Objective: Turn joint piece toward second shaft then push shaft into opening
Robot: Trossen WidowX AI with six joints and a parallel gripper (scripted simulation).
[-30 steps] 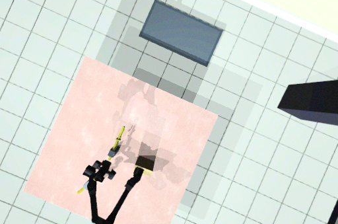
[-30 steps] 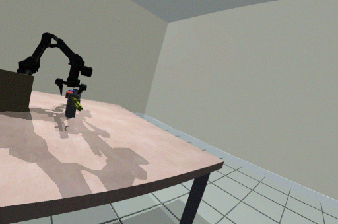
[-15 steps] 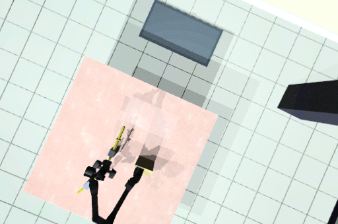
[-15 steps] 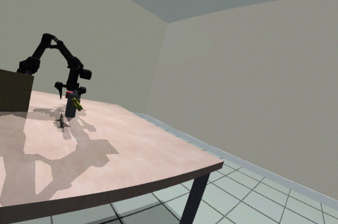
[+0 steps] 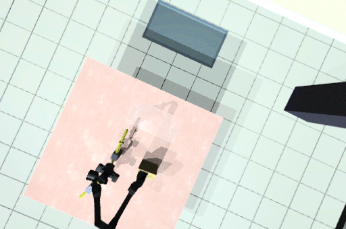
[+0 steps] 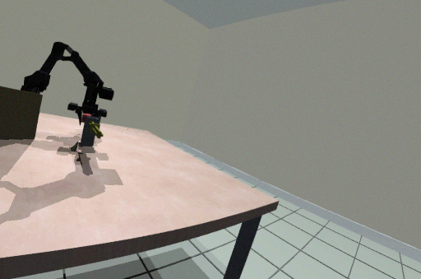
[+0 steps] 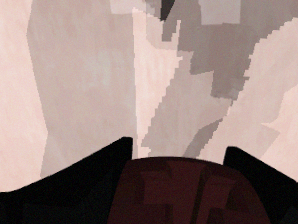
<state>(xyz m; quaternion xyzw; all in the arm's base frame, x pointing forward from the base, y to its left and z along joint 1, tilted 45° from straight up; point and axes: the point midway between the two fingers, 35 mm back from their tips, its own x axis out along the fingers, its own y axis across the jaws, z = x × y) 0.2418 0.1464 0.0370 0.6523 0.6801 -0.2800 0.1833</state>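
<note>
The red joint piece lies 40 mm above my gripper tip and 10 mm to the left of it.
</note>
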